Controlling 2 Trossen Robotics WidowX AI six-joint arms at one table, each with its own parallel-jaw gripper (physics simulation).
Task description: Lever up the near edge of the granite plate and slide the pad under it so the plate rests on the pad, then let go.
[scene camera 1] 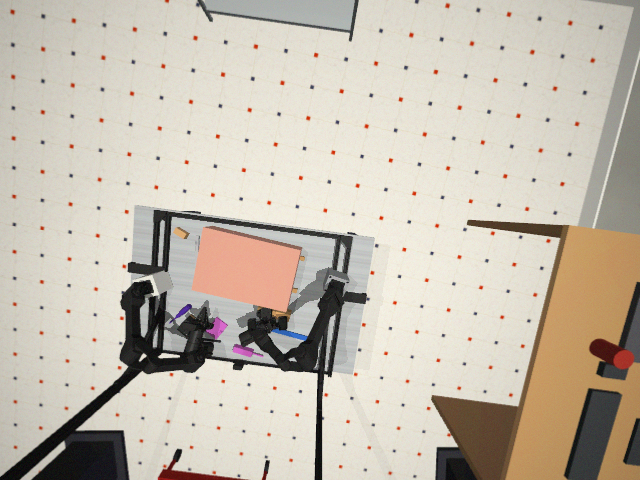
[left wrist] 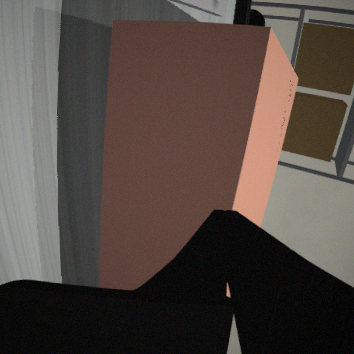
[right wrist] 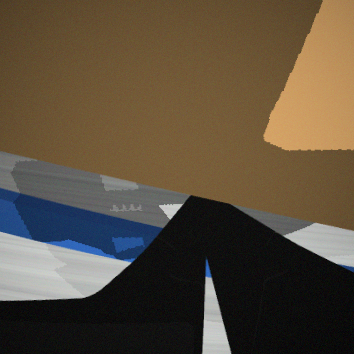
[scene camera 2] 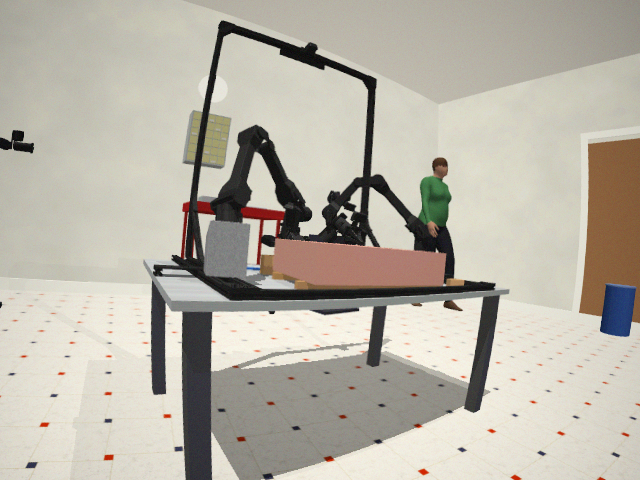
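Seen in the pictures: left gripper, between the fingertips: (scene camera 1: 205, 307) (left wrist: 222, 220) (scene camera 2: 362, 243); right gripper, between the fingertips: (right wrist: 201, 206); left arm's base, origin of its link: (scene camera 1: 145, 287); right arm's base, origin of its link: (scene camera 1: 336, 286) (scene camera 2: 227, 229).
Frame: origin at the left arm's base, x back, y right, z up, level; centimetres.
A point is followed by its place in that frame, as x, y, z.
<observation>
The granite plate (scene camera 1: 247, 268) {-49.5, 3.3, 0.5} (scene camera 2: 359, 264) {-64.7, -4.5, -4.1} (left wrist: 180, 140) {-27.1, 9.9, -3.5} is a thick salmon slab over small tan supports, one of them (scene camera 2: 301, 284) {-74.6, 6.3, -10.3} at its lower corner in scene camera 2. A tan block, which looks like the pad (scene camera 1: 282, 314) {-57.6, 31.1, -5.3} (scene camera 2: 266, 264) {-60.5, 31.9, -8.3} (right wrist: 150, 90), lies at the plate's near edge, towards the right in scene camera 1. How far it reaches under the plate is hidden. My left gripper (scene camera 1: 204, 315) {-25.2, 15.8, 1.5} (left wrist: 222, 220) {-25.2, 15.8, 1.5} is shut and empty, in front of the plate's near side. My right gripper (scene camera 1: 265, 313) {-50.1, 34.1, -8.7} (right wrist: 201, 206) {-50.1, 34.1, -8.7} is shut and empty, close beside the tan block; contact is unclear.
A blue bar (scene camera 1: 289, 333) {-56.8, 44.1, -10.9} lies near the right gripper. A magenta block (scene camera 1: 217, 328) {-20.9, 31.8, -10.7}, a magenta tool (scene camera 1: 242, 350) {-31.1, 45.9, -8.6} and a purple tool (scene camera 1: 181, 311) {-6.6, 17.8, -9.1} lie in front of the plate. A small tan block (scene camera 1: 180, 233) {-19.2, -20.7, -8.6} lies at the far left. A black frame (scene camera 2: 370, 129) {11.2, 34.5, 61.5} surrounds the workspace.
</observation>
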